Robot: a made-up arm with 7 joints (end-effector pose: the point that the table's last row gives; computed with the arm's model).
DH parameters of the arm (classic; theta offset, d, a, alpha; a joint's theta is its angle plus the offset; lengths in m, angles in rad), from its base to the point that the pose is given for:
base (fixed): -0.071 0 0 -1.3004
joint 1: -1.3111 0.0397 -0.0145 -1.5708
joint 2: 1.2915 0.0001 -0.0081 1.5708
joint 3: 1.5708 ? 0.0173 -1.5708
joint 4: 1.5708 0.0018 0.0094 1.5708
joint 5: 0 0.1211 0 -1.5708
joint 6: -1.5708 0 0.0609 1.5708
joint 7: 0 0 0 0
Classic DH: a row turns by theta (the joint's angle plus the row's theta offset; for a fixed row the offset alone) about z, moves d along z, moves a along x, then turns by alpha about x.
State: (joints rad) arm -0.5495 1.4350 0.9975 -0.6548 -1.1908 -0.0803 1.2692
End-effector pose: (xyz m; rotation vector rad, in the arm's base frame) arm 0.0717 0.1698 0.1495 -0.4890 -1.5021 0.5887
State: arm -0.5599 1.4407 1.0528 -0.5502 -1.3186 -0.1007 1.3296
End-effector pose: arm 0.0658 0.1880 0.1610 -0.6885 -1.4250 0.6593
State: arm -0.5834 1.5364 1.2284 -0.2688 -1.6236 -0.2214 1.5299
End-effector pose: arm 0.0281 0.2302 0.1943 -1.2680 -1.2794 0.7354
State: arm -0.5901 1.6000 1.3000 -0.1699 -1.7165 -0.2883 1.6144
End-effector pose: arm 0.0070 0.2405 0.2069 -1.4862 -1.2362 0.7085
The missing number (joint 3, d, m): -0.2221
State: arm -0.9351 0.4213 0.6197 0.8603 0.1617 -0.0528 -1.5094
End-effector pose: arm 0.3250 0.2047 -0.1620 0.0448 0.1123 -1.0363
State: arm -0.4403 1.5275 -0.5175 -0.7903 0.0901 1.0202 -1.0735
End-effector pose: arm 0.1834 0.1744 -0.0531 1.3196 1.1304 -0.9546
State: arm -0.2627 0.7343 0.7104 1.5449 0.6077 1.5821 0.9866
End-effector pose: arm -0.0325 0.2812 -0.2540 -1.2421 -2.3926 -0.9682
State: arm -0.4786 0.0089 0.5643 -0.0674 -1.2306 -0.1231 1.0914
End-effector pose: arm 0.2254 0.1373 -0.1800 -1.4829 0.1348 1.1908
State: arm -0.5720 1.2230 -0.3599 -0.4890 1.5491 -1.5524 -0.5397
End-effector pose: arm 0.1646 0.1488 -0.1117 -1.9307 0.5206 1.5581
